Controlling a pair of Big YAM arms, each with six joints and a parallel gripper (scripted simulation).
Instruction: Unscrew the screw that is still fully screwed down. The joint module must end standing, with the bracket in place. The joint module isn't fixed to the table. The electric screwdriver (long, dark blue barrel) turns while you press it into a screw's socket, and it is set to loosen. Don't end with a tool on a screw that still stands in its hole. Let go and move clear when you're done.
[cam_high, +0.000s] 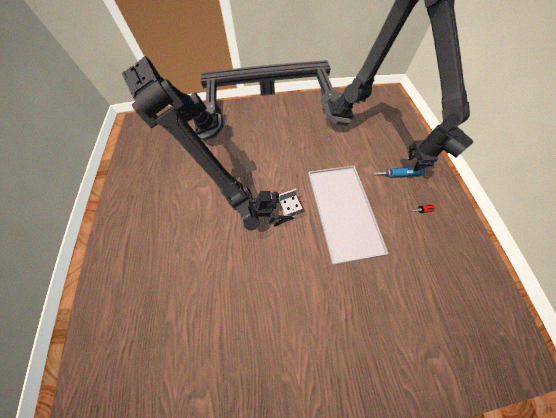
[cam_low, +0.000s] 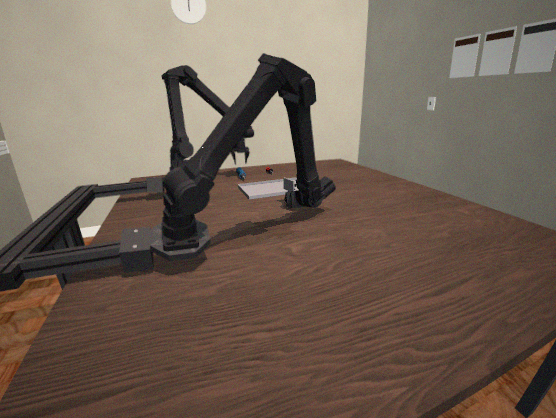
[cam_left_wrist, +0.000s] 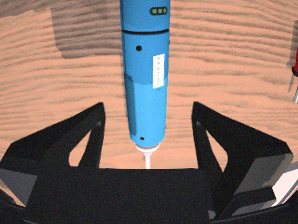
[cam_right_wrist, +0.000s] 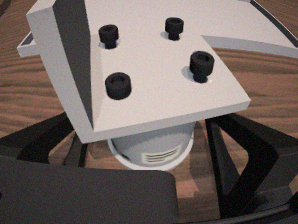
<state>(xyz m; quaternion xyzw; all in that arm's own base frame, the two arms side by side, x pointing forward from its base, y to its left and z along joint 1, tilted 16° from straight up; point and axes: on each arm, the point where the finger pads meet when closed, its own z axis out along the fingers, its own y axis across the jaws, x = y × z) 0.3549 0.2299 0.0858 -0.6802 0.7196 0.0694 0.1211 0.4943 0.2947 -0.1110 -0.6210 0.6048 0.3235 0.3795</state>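
The joint module body is 1 cm above my right hand. Also, from my right hand: bracket (5 cm above); flat tray (23 cm to the left, 3 cm ahead, 2 cm below); small red-handled screwdriver (57 cm to the left, 7 cm ahead, 1 cm below).
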